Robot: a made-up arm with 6 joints.
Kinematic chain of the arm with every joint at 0, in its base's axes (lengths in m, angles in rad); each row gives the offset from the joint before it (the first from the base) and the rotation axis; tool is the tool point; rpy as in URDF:
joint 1: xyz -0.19 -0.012 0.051 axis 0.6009 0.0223 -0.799
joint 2: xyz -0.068 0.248 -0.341 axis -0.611 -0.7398 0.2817
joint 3: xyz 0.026 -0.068 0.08 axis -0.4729 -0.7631 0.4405
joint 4: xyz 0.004 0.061 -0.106 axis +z
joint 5: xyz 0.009 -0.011 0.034 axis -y
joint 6: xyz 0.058 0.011 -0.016 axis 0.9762 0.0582 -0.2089
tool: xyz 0.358 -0.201 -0.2 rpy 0 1.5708 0
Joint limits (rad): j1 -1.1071..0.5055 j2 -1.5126..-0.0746 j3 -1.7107..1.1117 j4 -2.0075..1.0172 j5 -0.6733..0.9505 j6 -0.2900..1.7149
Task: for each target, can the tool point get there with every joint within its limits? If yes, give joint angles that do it. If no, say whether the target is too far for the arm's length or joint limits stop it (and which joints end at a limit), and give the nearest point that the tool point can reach.
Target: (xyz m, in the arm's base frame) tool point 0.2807 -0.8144 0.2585
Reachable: no: joint limits stop it (at a limit: joint 1, joint 3) | nearest point 0.0172 -0.4670 -0.0635 | short by 0.542 m
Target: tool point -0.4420 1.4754 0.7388
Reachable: no: too far | nearest point -0.2387 0.7060 0.1664 | short by 0.980 m
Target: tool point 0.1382 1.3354 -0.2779
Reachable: no: too far | nearest point 0.0052 0.8342 -0.2718 | short by 0.519 m
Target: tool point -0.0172 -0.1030 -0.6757
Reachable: yes | joints -0.2065 -0.5398 -0.1918 -0.7947 0.5420 1.3134
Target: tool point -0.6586 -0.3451 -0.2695
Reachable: yes | joints -0.9058 -1.3141 -1.4979 -1.2595 0.7135 1.4382
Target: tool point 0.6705 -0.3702 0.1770
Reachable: no: joint limits stop it (at a limit: joint 1, joint 2, joint 3) | nearest point 0.2807 -0.0409 -0.0226 | short by 0.548 m
